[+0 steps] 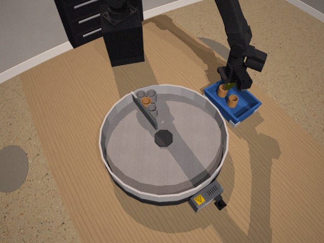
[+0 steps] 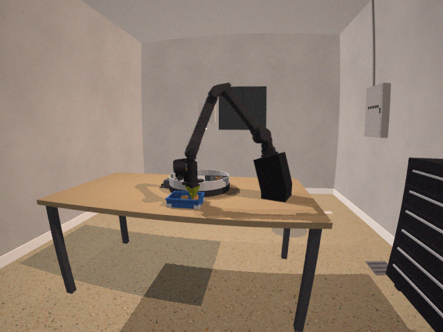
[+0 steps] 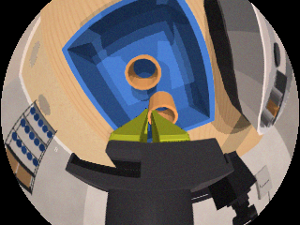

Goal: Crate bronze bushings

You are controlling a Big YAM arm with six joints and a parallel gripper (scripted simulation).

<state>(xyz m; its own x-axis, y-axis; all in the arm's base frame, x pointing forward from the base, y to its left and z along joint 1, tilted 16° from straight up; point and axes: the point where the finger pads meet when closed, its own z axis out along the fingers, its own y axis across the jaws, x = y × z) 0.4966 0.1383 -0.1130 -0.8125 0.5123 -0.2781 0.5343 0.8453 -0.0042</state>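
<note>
Now: the crate 4 cm ahead of my hand, 2 cm to the right of it and 2 cm below it. Also, from my hand: grey turning table (1 cm behind, 35 cm to the right).
</note>
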